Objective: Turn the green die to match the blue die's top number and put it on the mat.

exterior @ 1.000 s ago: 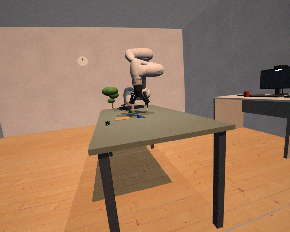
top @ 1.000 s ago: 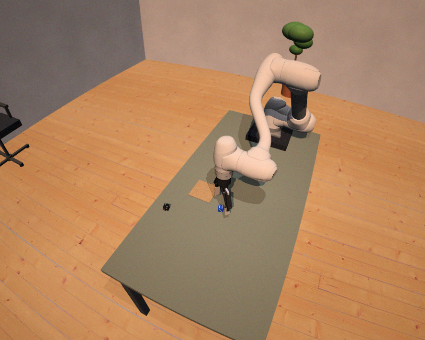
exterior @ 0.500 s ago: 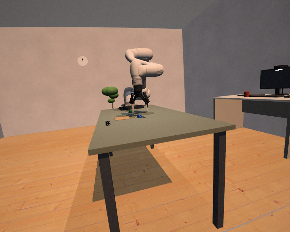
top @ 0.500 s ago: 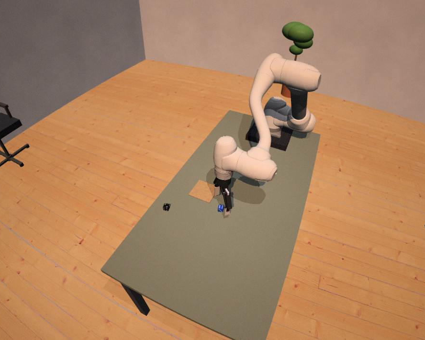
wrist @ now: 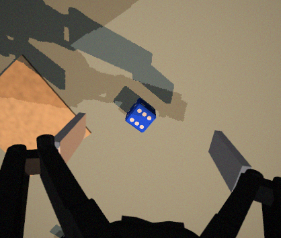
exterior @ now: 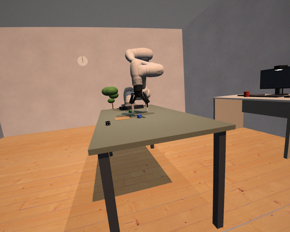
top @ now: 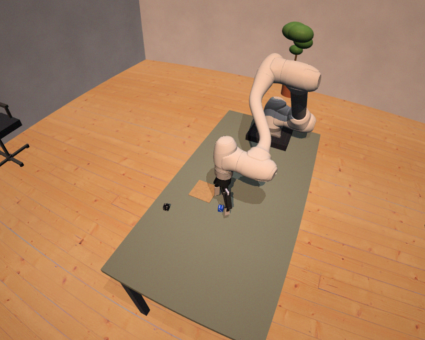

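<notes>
My hand is 42 cm past the green die, 6 cm above it and 2 cm to the right of it. The rest, counted from my hand: black die (30 cm to the right, 9 cm ahead, 6 cm below); blue die (6 cm below, 1 cm to the right, 1 cm behind); tan mat (14 cm to the right, 11 cm behind, 7 cm below).
</notes>
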